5 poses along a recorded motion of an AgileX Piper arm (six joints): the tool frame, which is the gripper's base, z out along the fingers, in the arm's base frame.
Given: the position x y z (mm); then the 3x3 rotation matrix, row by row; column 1 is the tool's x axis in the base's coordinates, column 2 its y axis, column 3 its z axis. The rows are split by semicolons.
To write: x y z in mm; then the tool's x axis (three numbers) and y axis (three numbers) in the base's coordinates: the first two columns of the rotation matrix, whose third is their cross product. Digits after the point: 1 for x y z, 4 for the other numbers.
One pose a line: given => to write
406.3, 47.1, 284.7; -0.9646, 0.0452, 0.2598; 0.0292, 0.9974, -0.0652; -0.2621, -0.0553, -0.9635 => 406.3, 47.1, 284.7, -0.9646, 0.0292, -0.2621, 0.0452, 0.9974, -0.0553
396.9, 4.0, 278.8; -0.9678, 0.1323, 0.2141; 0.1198, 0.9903, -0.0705; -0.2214, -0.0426, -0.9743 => 396.9, 4.0, 278.8, -0.9678, 0.1198, -0.2214, 0.1323, 0.9903, -0.0426
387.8, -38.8, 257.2; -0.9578, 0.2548, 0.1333; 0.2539, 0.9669, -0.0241; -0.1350, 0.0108, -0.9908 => 387.8, -38.8, 257.2, -0.9578, 0.2539, -0.1350, 0.2548, 0.9669, 0.0108
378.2, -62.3, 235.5; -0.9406, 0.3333, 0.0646; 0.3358, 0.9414, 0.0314; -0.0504, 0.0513, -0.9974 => 378.2, -62.3, 235.5, -0.9406, 0.3358, -0.0504, 0.3333, 0.9414, 0.0513
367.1, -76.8, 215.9; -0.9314, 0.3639, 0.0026; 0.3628, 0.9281, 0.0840; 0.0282, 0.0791, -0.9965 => 367.1, -76.8, 215.9, -0.9314, 0.3628, 0.0282, 0.3639, 0.9281, 0.0791
